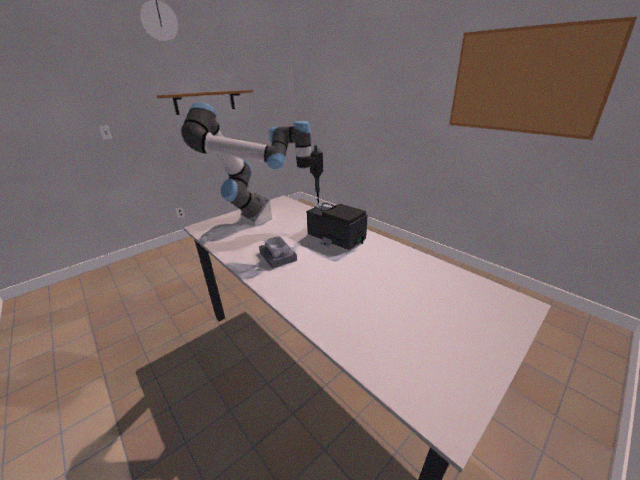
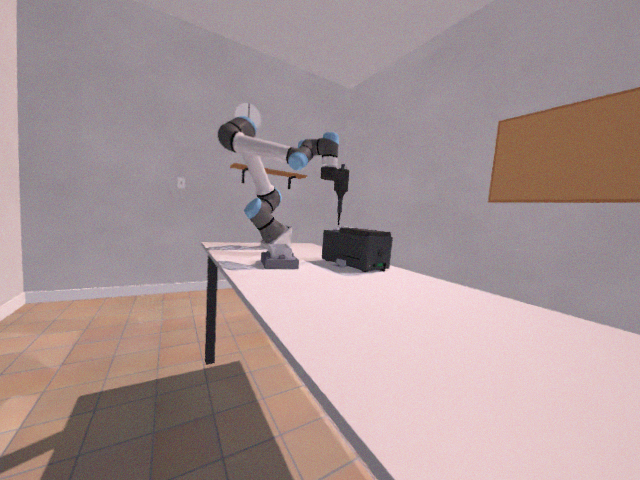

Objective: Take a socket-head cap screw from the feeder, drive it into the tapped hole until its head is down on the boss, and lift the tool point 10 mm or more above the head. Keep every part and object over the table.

Labels:
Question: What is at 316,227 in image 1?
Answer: A black screw feeder.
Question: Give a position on a black screw feeder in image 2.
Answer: At 333,247

